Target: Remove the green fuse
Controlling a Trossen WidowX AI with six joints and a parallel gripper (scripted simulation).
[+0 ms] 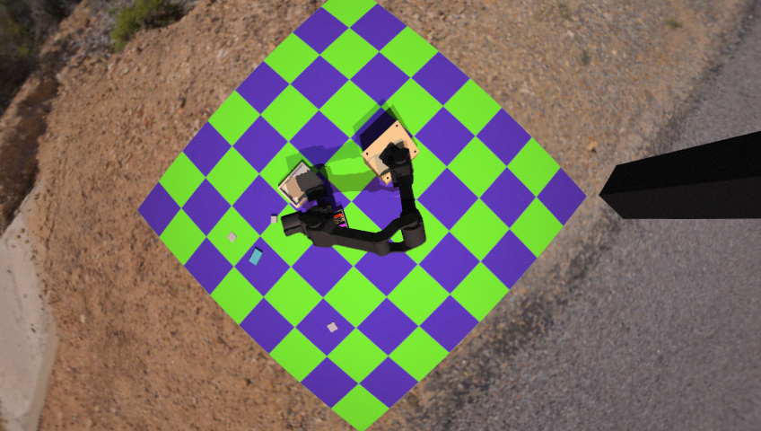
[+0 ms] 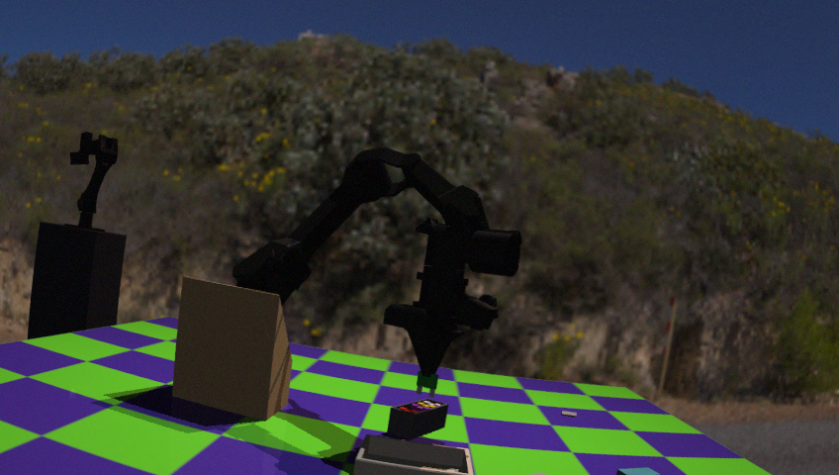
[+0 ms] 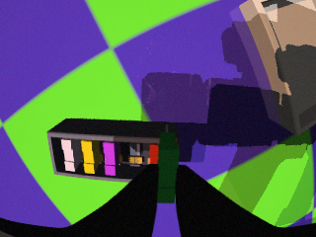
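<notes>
Now: the cream tray 16 cm to the right of my gripper tip, 10 cm below it and 2 cm behind it. From my gripper tip the other things lie so: cyan block (29 cm ahead, 14 cm to the right, 9 cm below); then green fuse (1 cm below).
</notes>
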